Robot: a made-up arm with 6 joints.
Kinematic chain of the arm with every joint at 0, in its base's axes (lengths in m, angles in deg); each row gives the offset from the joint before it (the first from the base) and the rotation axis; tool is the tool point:
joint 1: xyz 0 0 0.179 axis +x
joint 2: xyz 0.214 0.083 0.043 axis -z
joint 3: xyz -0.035 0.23 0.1 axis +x
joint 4: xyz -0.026 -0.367 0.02 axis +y
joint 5: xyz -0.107 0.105 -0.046 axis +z
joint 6: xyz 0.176 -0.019 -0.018 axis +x
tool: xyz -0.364 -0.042 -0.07
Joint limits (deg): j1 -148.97..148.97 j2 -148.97..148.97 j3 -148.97..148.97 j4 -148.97..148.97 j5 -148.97..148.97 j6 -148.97..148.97
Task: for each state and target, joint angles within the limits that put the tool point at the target. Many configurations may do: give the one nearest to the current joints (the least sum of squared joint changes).
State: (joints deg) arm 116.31 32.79 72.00 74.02 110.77 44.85
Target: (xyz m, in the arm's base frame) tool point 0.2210 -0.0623 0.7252
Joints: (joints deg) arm 126.65 32.21 102.13 65.63 114.33 42.06
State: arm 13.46 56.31 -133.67 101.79 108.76 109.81
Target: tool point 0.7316 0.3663 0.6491
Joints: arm 9.94 66.28 -134.29 103.16 121.03 112.67
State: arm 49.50 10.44 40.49 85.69 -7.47 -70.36
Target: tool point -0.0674 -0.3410 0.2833
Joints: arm 73.16 12.47 8.17 62.82 -7.66 -59.82
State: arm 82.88 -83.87 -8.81 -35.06 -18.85 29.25
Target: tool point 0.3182 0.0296 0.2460
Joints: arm 89.72 -94.15 -26.72 -70.08 -19.01 30.17
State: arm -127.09 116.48 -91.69 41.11 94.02 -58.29
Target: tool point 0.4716 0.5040 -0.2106
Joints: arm -111.91 104.36 -88.64 41.50 74.62 -55.75
